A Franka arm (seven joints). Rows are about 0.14 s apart.
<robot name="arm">
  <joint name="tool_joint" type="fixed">
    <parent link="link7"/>
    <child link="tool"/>
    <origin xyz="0 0 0.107" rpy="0 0 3.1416"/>
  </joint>
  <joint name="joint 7" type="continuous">
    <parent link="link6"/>
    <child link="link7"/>
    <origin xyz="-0.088 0 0" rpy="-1.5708 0 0"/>
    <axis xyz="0 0 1"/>
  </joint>
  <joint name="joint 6" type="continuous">
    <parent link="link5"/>
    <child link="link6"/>
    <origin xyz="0 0 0" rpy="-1.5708 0 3.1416"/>
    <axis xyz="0 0 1"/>
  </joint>
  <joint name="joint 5" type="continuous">
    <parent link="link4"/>
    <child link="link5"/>
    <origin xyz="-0.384 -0.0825 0" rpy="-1.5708 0 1.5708"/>
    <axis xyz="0 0 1"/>
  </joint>
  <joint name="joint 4" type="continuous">
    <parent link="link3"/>
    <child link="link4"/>
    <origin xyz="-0.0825 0 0" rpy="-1.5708 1.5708 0"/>
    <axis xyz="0 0 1"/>
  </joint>
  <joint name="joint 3" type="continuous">
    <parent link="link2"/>
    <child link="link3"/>
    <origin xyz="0.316 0 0" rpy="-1.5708 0 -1.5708"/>
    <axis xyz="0 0 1"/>
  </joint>
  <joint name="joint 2" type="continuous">
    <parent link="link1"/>
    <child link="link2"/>
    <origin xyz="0 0 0" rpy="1.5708 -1.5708 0"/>
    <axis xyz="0 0 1"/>
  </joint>
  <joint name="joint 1" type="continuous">
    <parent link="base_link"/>
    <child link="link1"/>
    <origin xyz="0 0 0.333" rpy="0 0 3.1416"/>
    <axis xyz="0 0 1"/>
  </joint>
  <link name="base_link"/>
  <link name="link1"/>
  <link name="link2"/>
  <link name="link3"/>
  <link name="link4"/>
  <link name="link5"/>
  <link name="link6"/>
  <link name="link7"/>
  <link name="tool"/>
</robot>
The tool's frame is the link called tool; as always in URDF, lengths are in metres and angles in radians. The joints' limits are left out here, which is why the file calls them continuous.
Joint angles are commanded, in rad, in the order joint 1, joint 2, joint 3, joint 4, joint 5, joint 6, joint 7. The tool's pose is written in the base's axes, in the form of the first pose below.
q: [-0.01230 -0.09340 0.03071 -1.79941 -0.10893 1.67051 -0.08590]
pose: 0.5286 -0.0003 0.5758 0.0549 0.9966 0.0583 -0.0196
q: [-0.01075 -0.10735 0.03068 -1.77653 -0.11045 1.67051 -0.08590]
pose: 0.5267 0.0005 0.5941 0.0565 0.9967 0.0582 -0.0012
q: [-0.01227 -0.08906 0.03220 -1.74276 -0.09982 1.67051 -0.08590]
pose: 0.5335 0.0016 0.6005 0.0514 0.9970 0.0573 0.0067
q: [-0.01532 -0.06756 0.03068 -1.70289 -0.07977 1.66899 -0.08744]
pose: 0.5411 0.0011 0.6077 0.0413 0.9975 0.0546 0.0153
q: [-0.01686 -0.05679 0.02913 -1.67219 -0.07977 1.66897 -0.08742]
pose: 0.5454 -0.0007 0.6166 0.0416 0.9974 0.0526 0.0252
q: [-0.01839 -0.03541 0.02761 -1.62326 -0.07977 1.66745 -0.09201]
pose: 0.5529 -0.0024 0.6283 0.0419 0.9970 0.0528 0.0381
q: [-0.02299 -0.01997 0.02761 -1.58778 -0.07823 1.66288 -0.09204]
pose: 0.5577 -0.0049 0.6364 0.0414 0.9968 0.0500 0.0457
